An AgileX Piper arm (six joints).
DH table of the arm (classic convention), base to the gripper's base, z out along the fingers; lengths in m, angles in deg. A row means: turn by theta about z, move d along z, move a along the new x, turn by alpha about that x. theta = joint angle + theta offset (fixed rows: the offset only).
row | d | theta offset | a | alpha
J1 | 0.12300 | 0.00 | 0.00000 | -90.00
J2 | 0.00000 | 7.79 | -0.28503 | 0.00
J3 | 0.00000 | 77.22 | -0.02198 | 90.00
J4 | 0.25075 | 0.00 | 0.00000 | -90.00
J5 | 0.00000 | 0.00 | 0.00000 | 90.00
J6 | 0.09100 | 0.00 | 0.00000 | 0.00
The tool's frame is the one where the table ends.
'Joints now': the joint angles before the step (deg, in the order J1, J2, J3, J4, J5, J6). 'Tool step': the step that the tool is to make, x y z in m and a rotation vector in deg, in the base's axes. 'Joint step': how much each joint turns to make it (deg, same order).
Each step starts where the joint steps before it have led.
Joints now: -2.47, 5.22, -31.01, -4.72, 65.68, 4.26
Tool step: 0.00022, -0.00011, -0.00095, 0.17, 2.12, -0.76
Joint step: -0.64, 0.77, -0.23, 0.00, 1.58, 0.00
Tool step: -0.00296, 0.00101, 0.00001, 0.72, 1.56, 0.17
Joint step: -0.02, 0.00, -0.58, 0.64, 2.18, -0.01
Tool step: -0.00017, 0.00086, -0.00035, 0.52, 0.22, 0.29
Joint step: 0.01, 0.00, 0.00, 0.58, 0.25, 0.00
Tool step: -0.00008, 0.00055, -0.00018, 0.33, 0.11, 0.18
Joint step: 0.00, 0.00, 0.00, 0.37, 0.13, 0.00
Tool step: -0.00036, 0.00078, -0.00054, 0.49, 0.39, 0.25
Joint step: 0.01, 0.00, 0.00, 0.52, 0.42, 0.02
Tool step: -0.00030, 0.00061, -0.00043, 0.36, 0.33, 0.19
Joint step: -0.01, 0.00, 0.00, 0.40, 0.35, -0.01
